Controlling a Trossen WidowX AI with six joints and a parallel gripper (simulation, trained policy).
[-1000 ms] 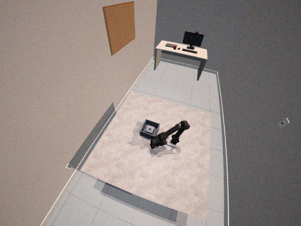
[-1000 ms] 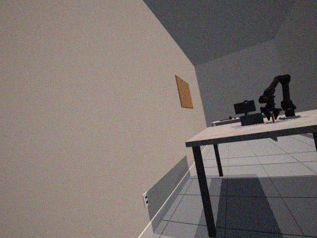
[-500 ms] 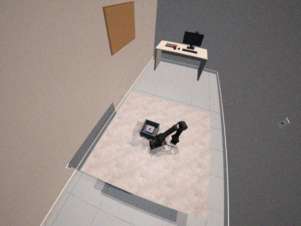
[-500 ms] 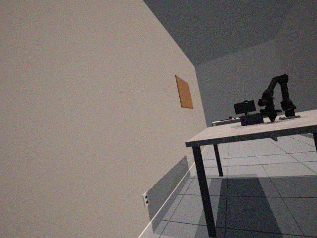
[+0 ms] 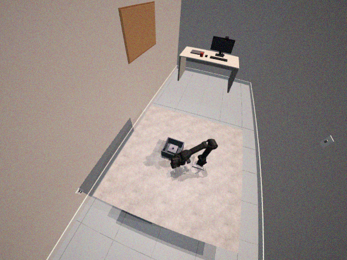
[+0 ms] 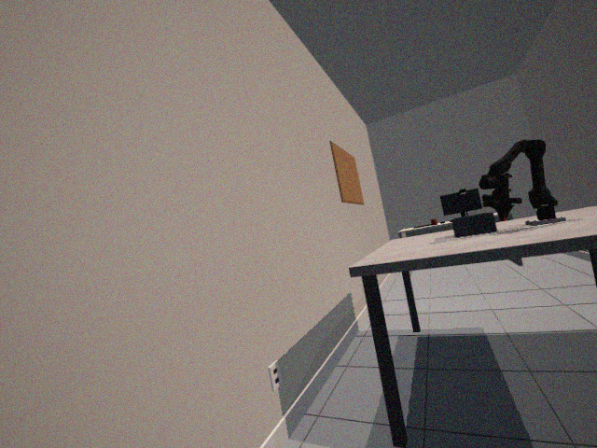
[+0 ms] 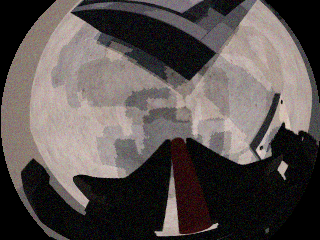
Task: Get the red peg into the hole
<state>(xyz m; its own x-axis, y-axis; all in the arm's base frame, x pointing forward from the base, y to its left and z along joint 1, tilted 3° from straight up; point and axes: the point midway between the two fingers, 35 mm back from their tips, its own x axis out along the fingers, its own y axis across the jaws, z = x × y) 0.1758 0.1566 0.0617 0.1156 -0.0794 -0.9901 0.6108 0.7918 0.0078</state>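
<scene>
Right now my gripper tip is 150 mm short of the light plate, 130 mm to the left of it and 10 mm above it. Also, from my gripper tip: dark box (150 mm ahead, 130 mm to the right, 30 mm below); then red peg (40 mm above, 10 mm behind).
</scene>
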